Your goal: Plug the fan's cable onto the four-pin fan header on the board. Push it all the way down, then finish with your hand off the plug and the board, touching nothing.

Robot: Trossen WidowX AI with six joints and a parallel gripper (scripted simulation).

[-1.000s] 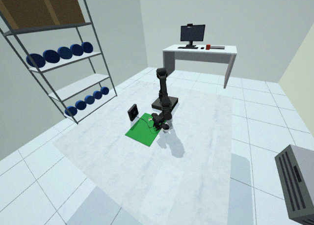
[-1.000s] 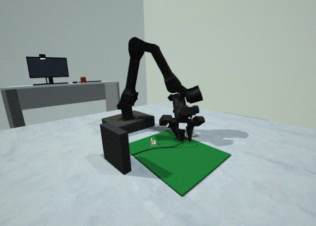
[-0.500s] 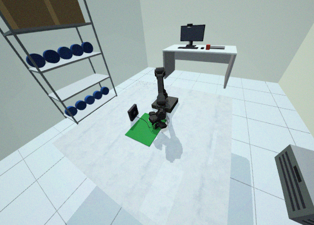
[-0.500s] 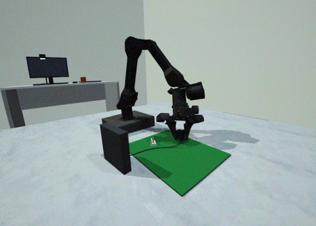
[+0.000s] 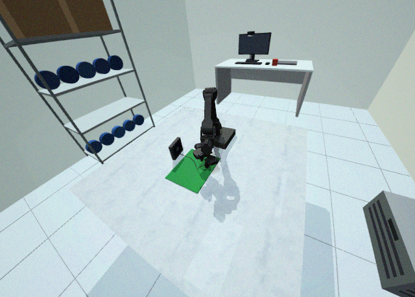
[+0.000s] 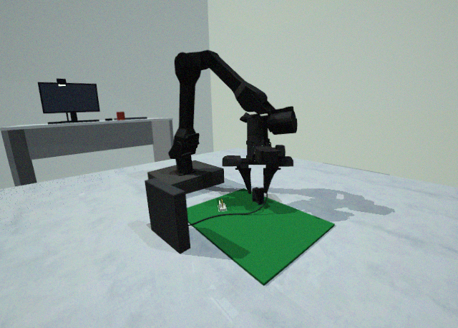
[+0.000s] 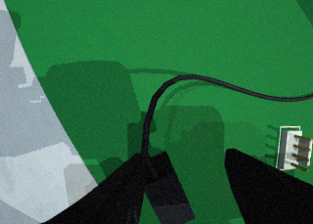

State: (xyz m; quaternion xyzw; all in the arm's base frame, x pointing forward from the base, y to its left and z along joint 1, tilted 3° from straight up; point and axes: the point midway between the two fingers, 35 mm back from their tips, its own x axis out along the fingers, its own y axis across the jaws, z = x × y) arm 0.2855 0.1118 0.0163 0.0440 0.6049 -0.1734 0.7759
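My gripper tip is 2 cm past the black plug, 2 cm to the right of it and 2 cm above it. From my gripper tip the other things lie so: green board (4 cm ahead, 5 cm to the right, 5 cm below); then white four-pin header (4 cm behind, 9 cm to the right, 4 cm below); then black fan (1 cm ahead, 23 cm to the right, 2 cm above).
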